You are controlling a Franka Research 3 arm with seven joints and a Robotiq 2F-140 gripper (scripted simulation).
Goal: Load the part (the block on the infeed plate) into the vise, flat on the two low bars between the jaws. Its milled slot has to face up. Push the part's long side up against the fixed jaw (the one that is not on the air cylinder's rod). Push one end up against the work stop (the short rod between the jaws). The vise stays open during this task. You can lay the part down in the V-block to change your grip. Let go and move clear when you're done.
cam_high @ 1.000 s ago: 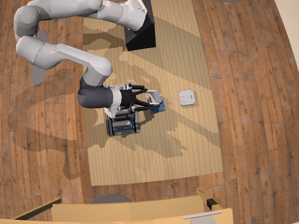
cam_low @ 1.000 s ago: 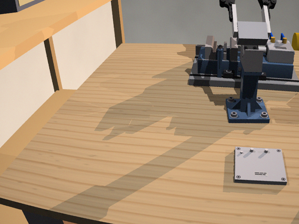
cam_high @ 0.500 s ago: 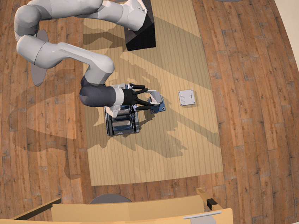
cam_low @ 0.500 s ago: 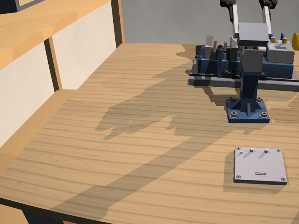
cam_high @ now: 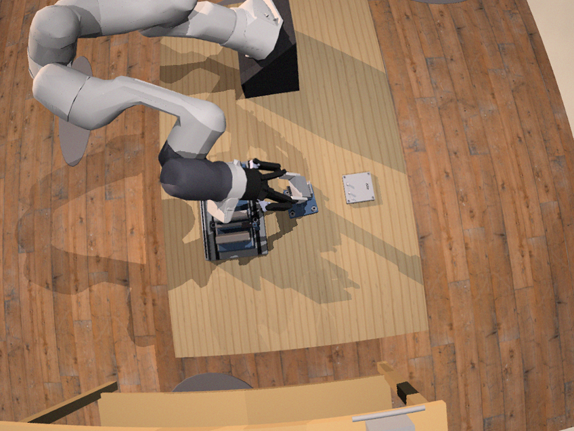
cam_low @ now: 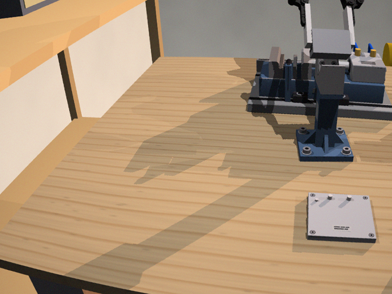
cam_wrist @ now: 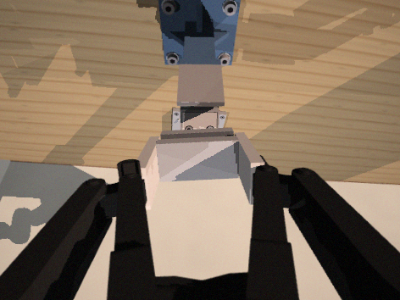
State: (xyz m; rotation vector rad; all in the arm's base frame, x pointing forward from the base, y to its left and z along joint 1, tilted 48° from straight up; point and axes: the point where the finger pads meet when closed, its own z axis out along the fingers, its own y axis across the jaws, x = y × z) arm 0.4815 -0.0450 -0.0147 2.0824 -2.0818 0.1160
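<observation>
Right now the part is 20 mm below my hand and 10 mm to the left of it. Round my hand: work stop (150 mm to the right, 120 mm below, 50 mm ahead); v-block post (150 mm below, 20 mm to the left); work stop post (150 mm below, 130 mm to the right, 50 mm ahead).
</observation>
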